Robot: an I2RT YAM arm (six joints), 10 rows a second.
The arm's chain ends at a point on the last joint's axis. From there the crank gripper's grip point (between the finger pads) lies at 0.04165 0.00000 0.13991 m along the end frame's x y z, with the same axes.
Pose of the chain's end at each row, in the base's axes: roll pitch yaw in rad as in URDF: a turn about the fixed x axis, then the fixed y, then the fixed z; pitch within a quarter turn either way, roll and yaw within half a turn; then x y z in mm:
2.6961 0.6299 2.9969 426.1 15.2 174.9
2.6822 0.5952 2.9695 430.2 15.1 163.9
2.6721 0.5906 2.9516 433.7 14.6 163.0
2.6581 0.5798 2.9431 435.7 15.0 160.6
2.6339 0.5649 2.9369 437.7 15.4 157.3
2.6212 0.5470 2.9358 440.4 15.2 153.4
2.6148 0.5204 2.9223 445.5 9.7 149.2
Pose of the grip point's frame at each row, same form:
2.6961 0.6299 2.9969 475.1 69.0 48.3
2.6822 0.5952 2.9695 476.1 70.1 36.7
2.6721 0.5906 2.9516 479.9 70.2 36.2
2.6581 0.5798 2.9431 480.9 72.3 34.2
2.6339 0.5649 2.9369 481.2 75.8 31.7
2.6212 0.5470 2.9358 481.6 77.7 28.1
2.6148 0.5204 2.9223 484.2 73.1 23.6

